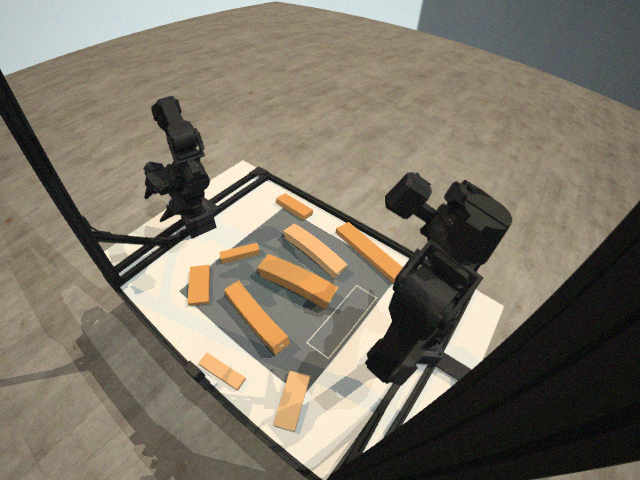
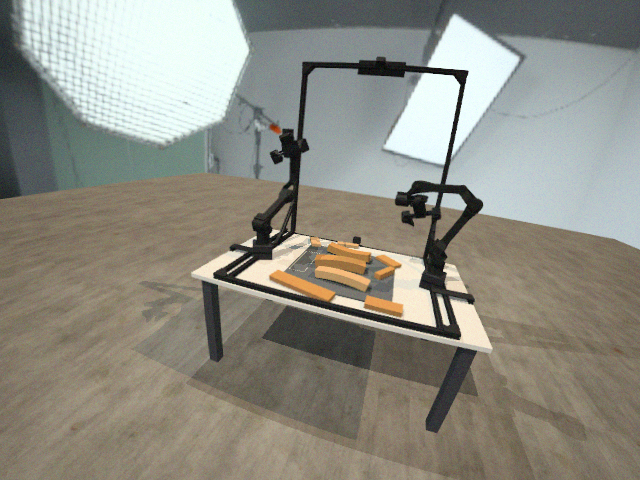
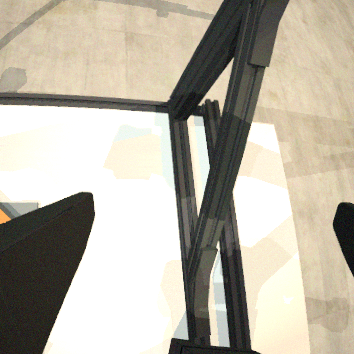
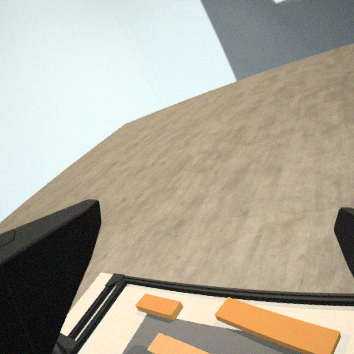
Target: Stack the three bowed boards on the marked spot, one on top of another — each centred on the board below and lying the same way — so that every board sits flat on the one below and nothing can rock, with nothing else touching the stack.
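Frame: origin at the left arm's base, x ahead, y left, z up, level; millimetres.
Seen in the pictures: left gripper, between the fingertips: (image 1: 153, 209) (image 2: 422, 224) (image 3: 218, 209); right gripper, between the fingertips: (image 1: 436, 188) (image 2: 291, 153) (image 4: 221, 216); left arm's base, origin of its link: (image 1: 195, 210) (image 2: 435, 272); right arm's base, origin of its link: (image 2: 262, 242).
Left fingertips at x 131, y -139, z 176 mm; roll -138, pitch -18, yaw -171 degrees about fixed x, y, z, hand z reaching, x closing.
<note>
Offsets run from my left fingertips to a thing's top centre. Level surfaces: height alone.
Three bowed boards lie apart on the grey mat @(244 mm down) (image 1: 289, 335): a paler board @(215 mm ahead, 413 mm left, 197 mm down) (image 1: 314, 250) (image 2: 342, 277) and a middle orange board @(290 mm ahead, 296 mm left, 189 mm down) (image 1: 297, 280) (image 2: 340, 263), both arched upward, and a third orange board @(329 mm ahead, 130 mm left, 194 mm down) (image 1: 255, 316) (image 2: 348, 252), whose bow is hard to tell. The marked spot (image 1: 331, 314) (image 2: 297, 269) is a thin pale outlined rectangle with no board on it. My left gripper (image 2: 404, 209) (image 3: 218, 209) is open and empty, raised beside its own arm's base. My right gripper (image 2: 290, 150) (image 4: 221, 216) is open and empty, high above the table, away from the boards.
A long straight plank @(320 mm ahead, 577 mm left, 220 mm down) (image 1: 368, 252) (image 2: 302, 285) (image 4: 280, 327) lies beside the frame rail. Short blocks @(10 mm back, 481 mm left, 222 mm down) (image 1: 294, 206) @(90 mm ahead, 202 mm left, 218 mm down) (image 1: 239, 252) @(130 mm ahead, 37 mm left, 229 mm down) (image 1: 199, 284) @(418 mm ahead, 25 mm right, 232 mm down) (image 1: 222, 370) @(585 mm ahead, 90 mm left, 226 mm down) (image 1: 292, 400) lie around the mat. Black frame posts (image 2: 301, 103) (image 2: 454, 124) rise from the table.
</note>
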